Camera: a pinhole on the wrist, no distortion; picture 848 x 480 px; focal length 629.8 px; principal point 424.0 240.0 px. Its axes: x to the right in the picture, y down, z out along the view. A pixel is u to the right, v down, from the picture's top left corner.
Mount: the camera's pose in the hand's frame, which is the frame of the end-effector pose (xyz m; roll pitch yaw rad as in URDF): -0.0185 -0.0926 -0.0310 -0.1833 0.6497 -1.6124
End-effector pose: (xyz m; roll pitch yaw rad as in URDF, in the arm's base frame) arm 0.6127 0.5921 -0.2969 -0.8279 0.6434 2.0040
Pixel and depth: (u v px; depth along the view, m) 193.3 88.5 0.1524
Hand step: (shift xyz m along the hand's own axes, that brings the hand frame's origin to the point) -0.0288 -0.1425 0.1274
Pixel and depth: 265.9 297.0 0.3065
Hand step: 0.0597 -0.2139 0.2515
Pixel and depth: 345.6 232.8 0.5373
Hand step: 0.0622 -0.3632 0.4310
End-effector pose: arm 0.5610 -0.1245 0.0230 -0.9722 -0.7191 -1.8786
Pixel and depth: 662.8 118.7 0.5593
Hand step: -0.0438 -0.6054 0.2942
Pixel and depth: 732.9 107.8 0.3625
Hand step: -0.0424 -0.4575 0.1563
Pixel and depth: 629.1 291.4 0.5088
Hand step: 0.0971 -0.5278 0.2611
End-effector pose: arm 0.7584 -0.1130 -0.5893 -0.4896 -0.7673 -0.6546
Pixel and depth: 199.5 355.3 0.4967
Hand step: 0.1553 -0.2444 0.4518
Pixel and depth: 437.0 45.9 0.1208
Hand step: -0.0363 -0.1699 0.0675
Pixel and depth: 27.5 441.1 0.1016
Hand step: 0.0316 -0.1006 0.0825
